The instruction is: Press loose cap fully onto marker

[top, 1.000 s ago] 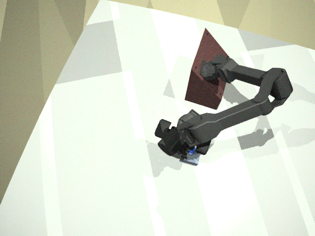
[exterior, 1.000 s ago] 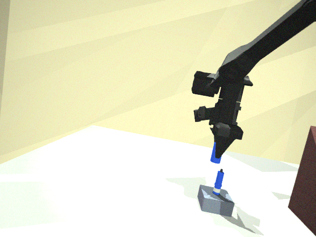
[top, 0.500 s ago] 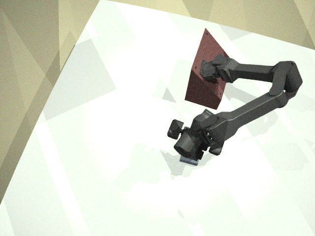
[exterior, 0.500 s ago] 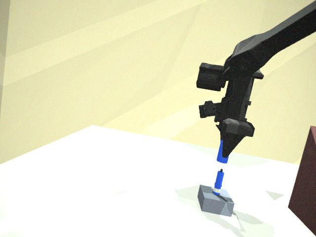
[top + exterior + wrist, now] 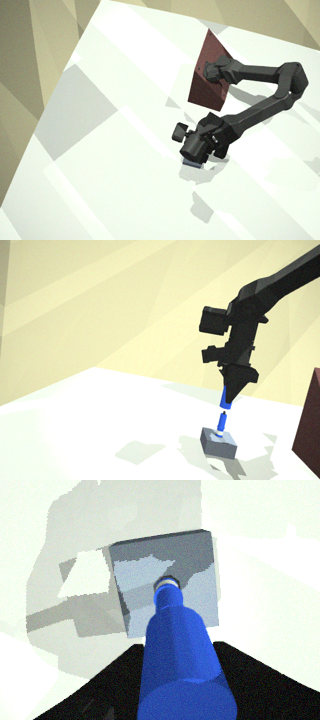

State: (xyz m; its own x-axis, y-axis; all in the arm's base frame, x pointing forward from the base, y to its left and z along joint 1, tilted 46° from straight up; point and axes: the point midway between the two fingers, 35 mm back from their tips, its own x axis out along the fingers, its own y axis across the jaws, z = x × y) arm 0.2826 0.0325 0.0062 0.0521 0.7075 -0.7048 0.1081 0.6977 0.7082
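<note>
Now: gripper tip 11 cm above the grey holder block. Also, from my gripper tip: blue cap 1 cm above.
</note>
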